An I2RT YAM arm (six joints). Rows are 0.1 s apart.
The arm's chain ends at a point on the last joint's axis. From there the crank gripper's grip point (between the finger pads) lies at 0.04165 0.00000 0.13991 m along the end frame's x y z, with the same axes.
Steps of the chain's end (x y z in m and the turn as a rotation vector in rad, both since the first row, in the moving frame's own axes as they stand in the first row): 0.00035 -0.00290 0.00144 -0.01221 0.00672 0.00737; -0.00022 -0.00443 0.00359 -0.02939 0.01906 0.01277; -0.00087 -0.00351 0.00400 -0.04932 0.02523 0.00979; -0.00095 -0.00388 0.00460 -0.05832 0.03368 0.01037; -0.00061 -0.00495 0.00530 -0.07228 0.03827 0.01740
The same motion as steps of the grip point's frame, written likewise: 0.00128 -0.00088 0.00114 -0.01221 0.00672 0.00737; 0.00241 0.00022 0.00270 -0.02939 0.01906 0.01277; 0.00261 0.00379 0.00273 -0.04932 0.02523 0.00979; 0.00369 0.00469 0.00287 -0.05832 0.03368 0.01037; 0.00461 0.00586 0.00321 -0.07228 0.03827 0.01740
